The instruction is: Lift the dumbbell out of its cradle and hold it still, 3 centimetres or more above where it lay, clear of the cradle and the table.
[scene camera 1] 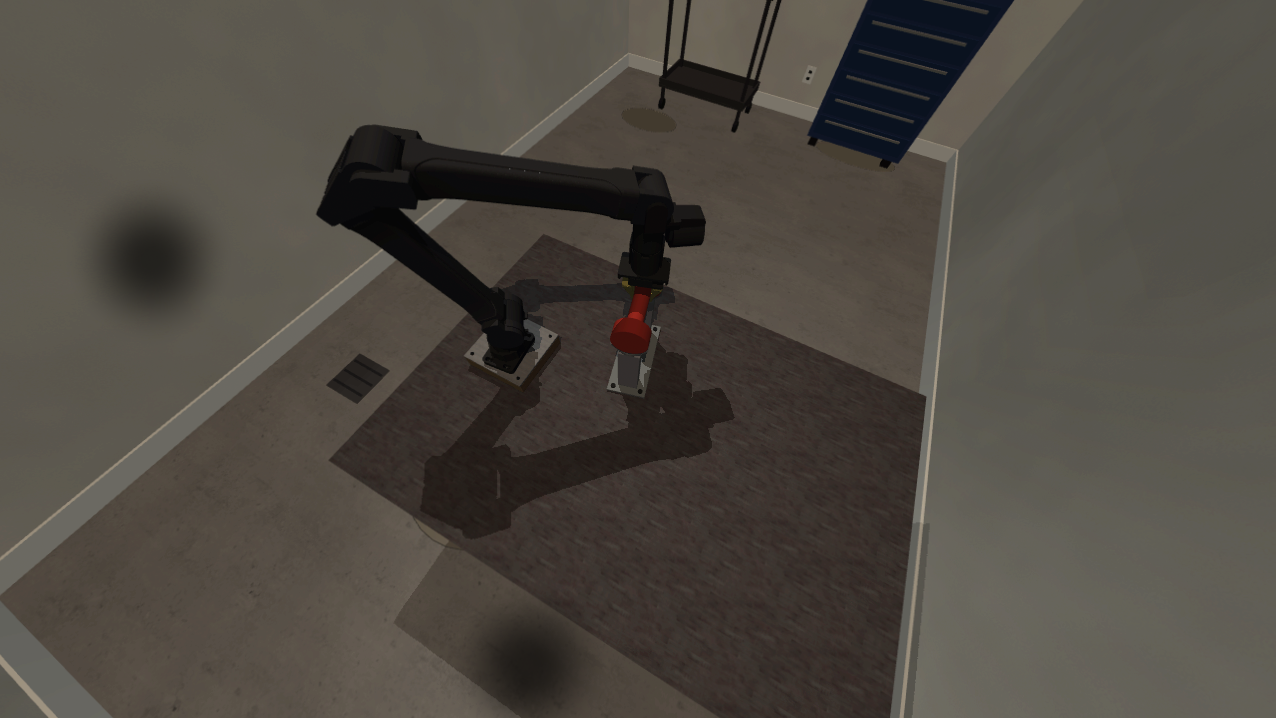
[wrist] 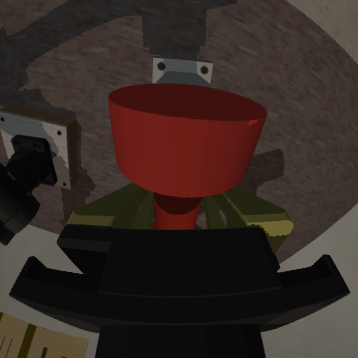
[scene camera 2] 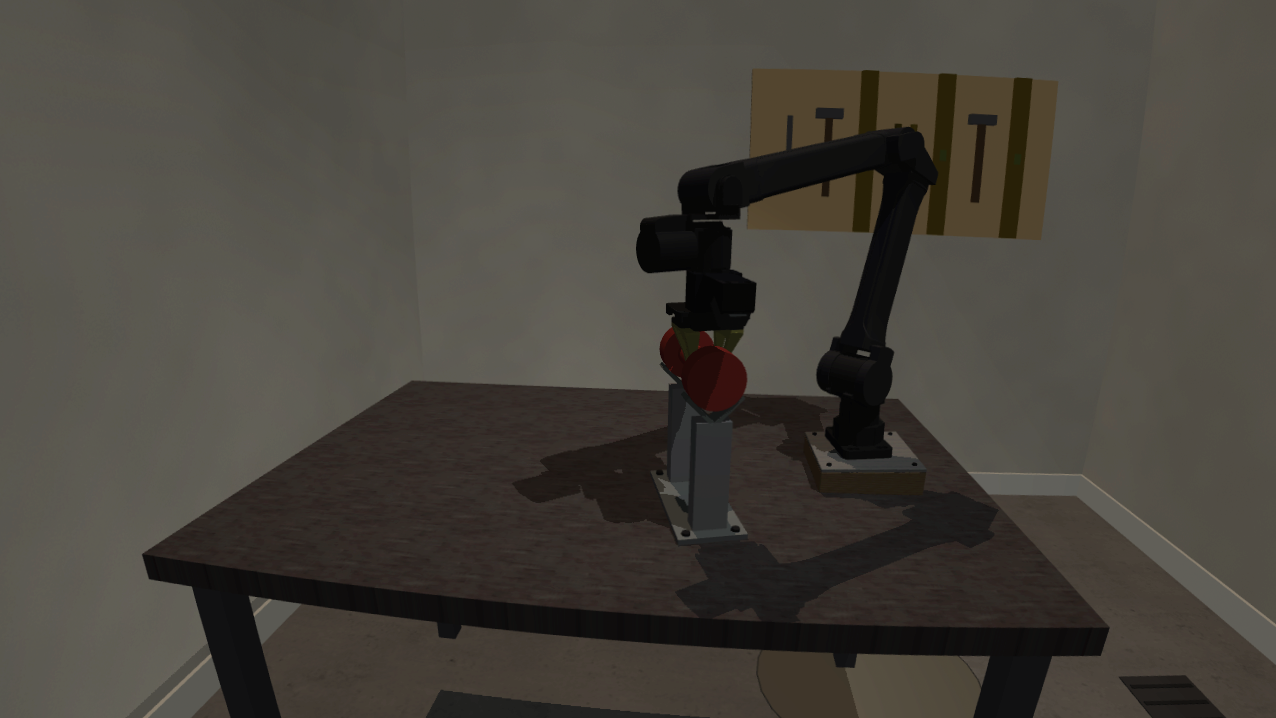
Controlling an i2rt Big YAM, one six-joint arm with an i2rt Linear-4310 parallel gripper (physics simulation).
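Frame: origin at the arm's base, x ahead, y left, z up, level; metres.
Where they show: gripper, between the fingertips: (scene camera 1: 641, 298); arm's base, origin of its link: (scene camera 1: 510, 349) (wrist: 36, 159) (scene camera 2: 857, 445).
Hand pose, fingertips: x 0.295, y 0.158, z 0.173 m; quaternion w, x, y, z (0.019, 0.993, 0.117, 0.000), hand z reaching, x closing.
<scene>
Things, the pixels of their top centre, and the offset from my fingertips. Level surfaces: height alone.
- red dumbbell, centre of its top: (wrist: 174, 258) (scene camera 2: 700, 335) (scene camera 1: 639, 295) dx +0.005, dy -0.032, dz +0.051 m
- grey cradle, centre of its top: (wrist: 176, 196) (scene camera 2: 698, 377) (scene camera 1: 638, 312) dx +0.005, dy -0.032, dz -0.011 m
- dark table, height of its surface: dz -0.217 m
The red dumbbell (scene camera 1: 630, 335) (scene camera 2: 715, 380) (wrist: 185, 145) lies level across the grey cradle (scene camera 1: 629, 371) (scene camera 2: 711, 477) (wrist: 182, 66). In the second scene view its near head sits in the V-shaped rest on top of the front post, with no gap to be seen. My gripper (scene camera 1: 641, 291) (scene camera 2: 710, 346) (wrist: 178, 176) points down over the middle of the dumbbell. Its yellow fingers are shut on the handle, one on each side, between the two heads. The near head hides the fingertips in the wrist view.
The cradle's base plate is bolted to the dark table (scene camera 1: 758, 535) (scene camera 2: 401, 535). The arm's base block (scene camera 1: 535, 361) (scene camera 2: 872, 480) (wrist: 72, 150) stands beside the cradle. A tool board (scene camera 2: 901, 209) hangs on the wall. A blue cabinet (scene camera 1: 883, 80) and a dark cart (scene camera 1: 709, 82) stand farther back.
</scene>
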